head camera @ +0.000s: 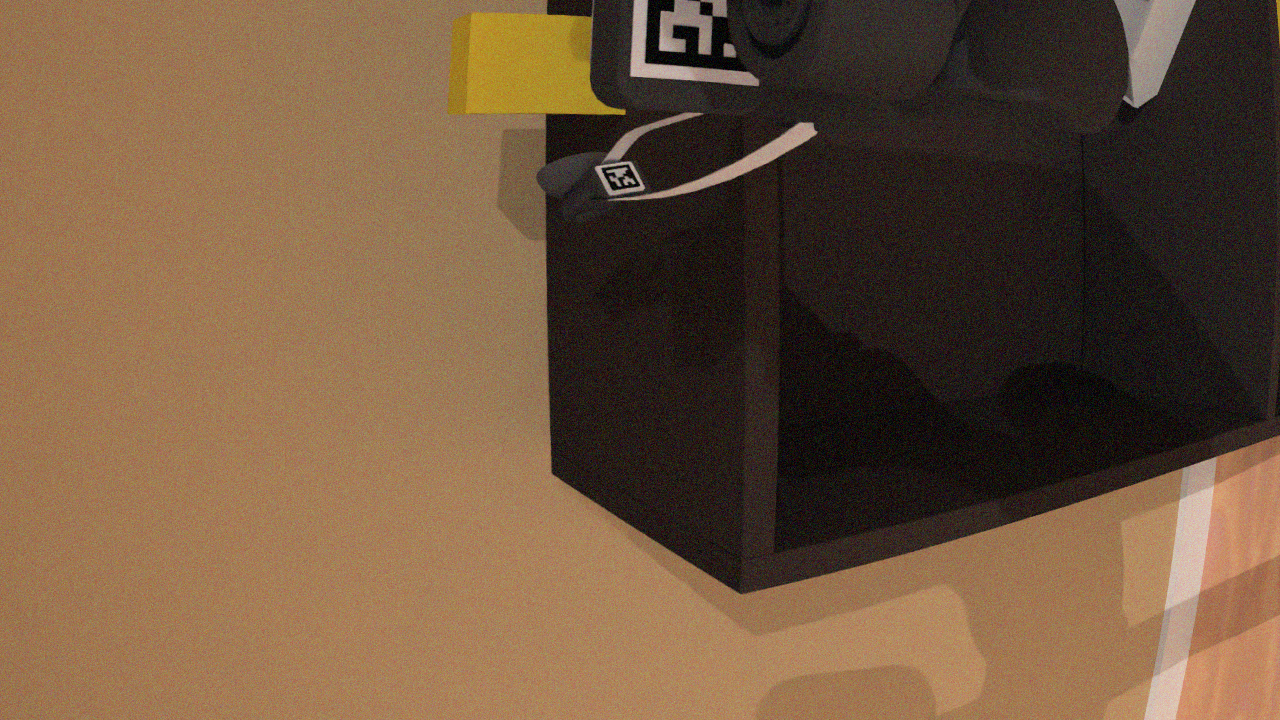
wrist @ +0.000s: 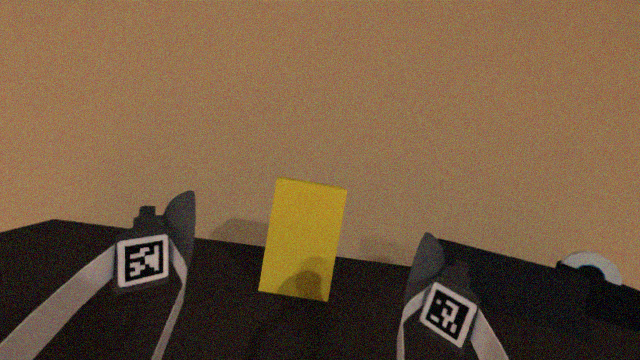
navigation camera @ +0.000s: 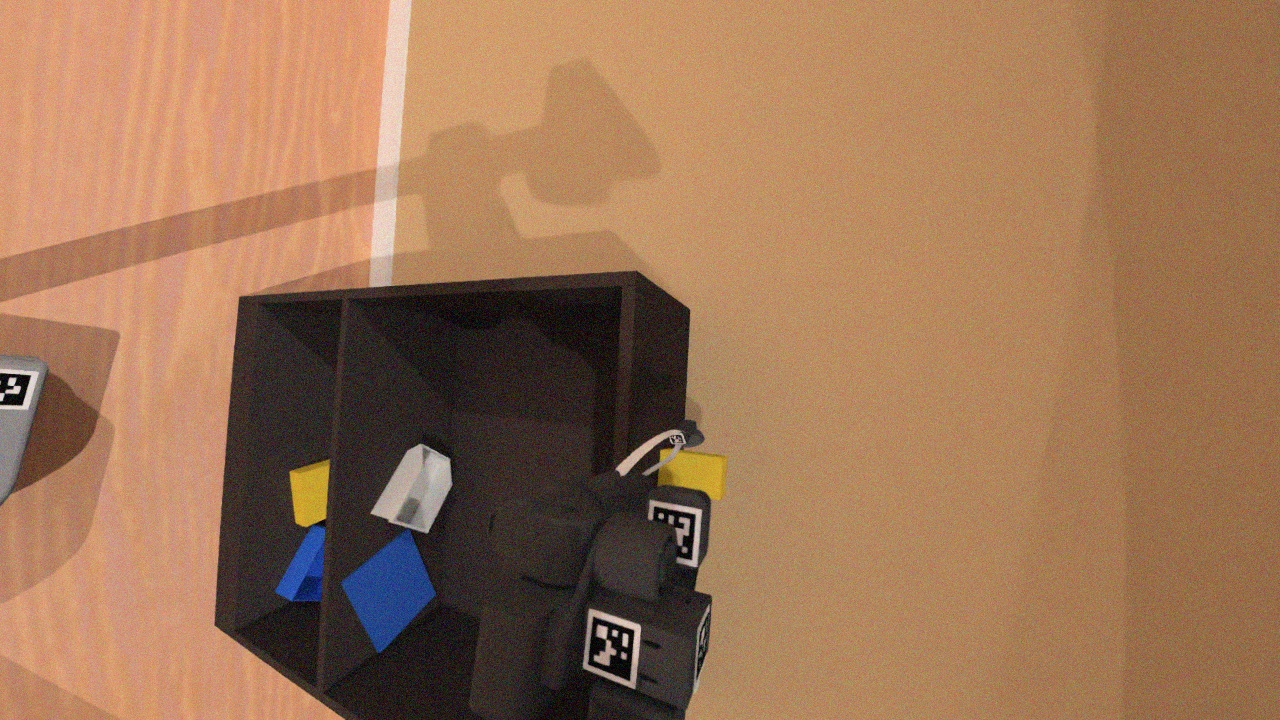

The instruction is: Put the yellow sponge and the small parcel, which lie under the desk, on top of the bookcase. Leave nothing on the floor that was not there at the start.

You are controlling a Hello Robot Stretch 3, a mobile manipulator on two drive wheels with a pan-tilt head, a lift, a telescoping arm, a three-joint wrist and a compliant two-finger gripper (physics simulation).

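Places are measured from the robot's base along level axes (x back, y right, z up), in millimetres.
Pixels of known places: gripper, between the fingertips: [head camera: 566, 50] [navigation camera: 689, 486].
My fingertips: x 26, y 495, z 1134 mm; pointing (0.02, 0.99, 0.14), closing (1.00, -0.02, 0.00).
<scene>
Behind a point stands the place of what it marks.
The yellow sponge [head camera: 528, 62] @(x 26, y 587, z 1123 mm) [navigation camera: 693, 472] @(x 22, y 587, z 1117 mm) [wrist: 302, 235] appears to stand on end on top of the dark brown bookcase [head camera: 644, 358] @(x -148, y 548, z 1060 mm) [navigation camera: 660, 358] @(x -148, y 547, z 1060 mm) [wrist: 225, 300], by the tan wall. My gripper [wrist: 305, 237] @(x 26, y 495, z 1134 mm) is open at the bookcase top. In the wrist view its fingers are apart, with a wide gap on each side of the sponge and no contact. In the head and navigation views one finger shows beside the sponge; the wrist housing hides the other and part of the sponge. I cannot make out the small parcel or the desk.
The bookcase compartments hold a white open-ended object [navigation camera: 416, 488] @(x 163, y 636, z 464 mm), a blue panel [navigation camera: 389, 591] @(x 382, y 612, z 460 mm), a yellow block [navigation camera: 310, 492] @(x 222, y 589, z 146 mm) and a blue piece [navigation camera: 304, 568] @(x 406, y 599, z 161 mm). A white, rounded object [wrist: 592, 265] shows at the right. A grey marked robot part [navigation camera: 13, 420] @(x 49, y 151, z 160 mm) is above the wooden floor [navigation camera: 179, 134] @(x -562, y 261, z 0 mm).
</scene>
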